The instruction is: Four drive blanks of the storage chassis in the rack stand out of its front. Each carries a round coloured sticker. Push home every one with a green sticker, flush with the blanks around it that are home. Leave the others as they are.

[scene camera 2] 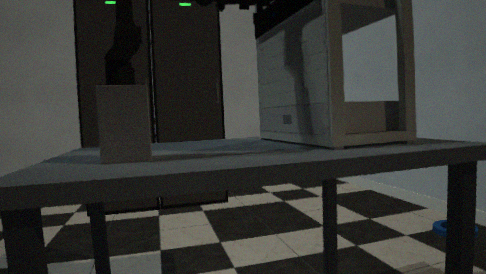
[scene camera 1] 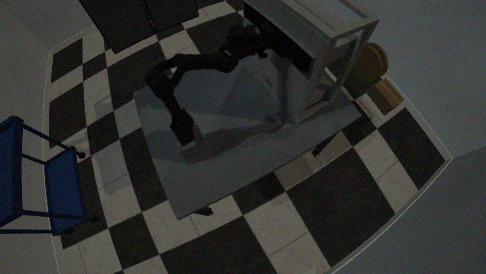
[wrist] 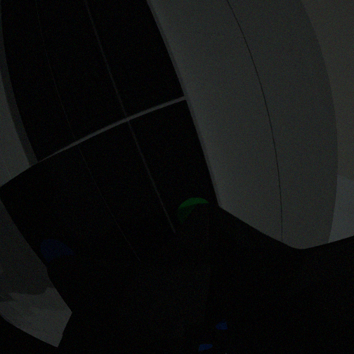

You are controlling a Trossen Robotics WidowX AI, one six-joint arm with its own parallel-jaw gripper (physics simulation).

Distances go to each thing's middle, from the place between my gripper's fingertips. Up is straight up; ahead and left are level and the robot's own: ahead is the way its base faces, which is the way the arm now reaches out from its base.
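Scene:
You'd find the rack [scene camera 2: 300,73] 15 cm ahead of my hand, 5 cm to the left of my hand and 18 cm below my hand.

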